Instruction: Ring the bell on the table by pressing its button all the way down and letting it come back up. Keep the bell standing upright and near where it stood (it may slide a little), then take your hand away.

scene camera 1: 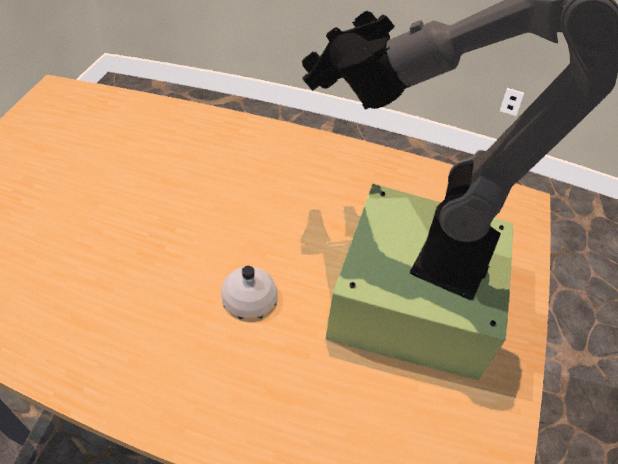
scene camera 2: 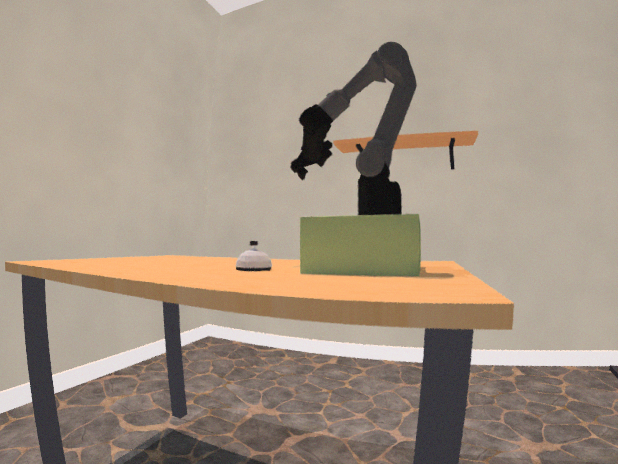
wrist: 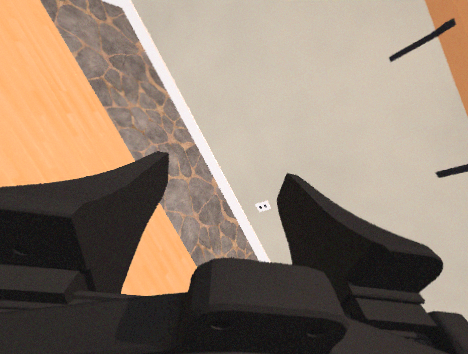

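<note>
The bell [scene camera 1: 249, 300] [scene camera 2: 253, 261] is a pale grey dome with a dark base. It stands upright on the wooden table [scene camera 1: 150, 240] [scene camera 2: 350, 292], to the left of the green block in both scene views. Its black button [scene camera 1: 248, 273] [scene camera 2: 254, 243] stands up on a short stem. My gripper [scene camera 1: 336, 46] [scene camera 2: 312, 162] [wrist: 226, 177] is open, with a wide gap and nothing between the fingers. It hangs high above the table, well apart from the bell. The bell does not show in the wrist view.
The arm's base stands on a green block [scene camera 1: 410, 330] [scene camera 2: 360, 245] to the right of the bell. A wooden wall shelf [scene camera 2: 425, 140] is behind the arm. A wall socket [scene camera 1: 511, 102] [wrist: 262, 206] is on the wall beyond the table's far edge.
</note>
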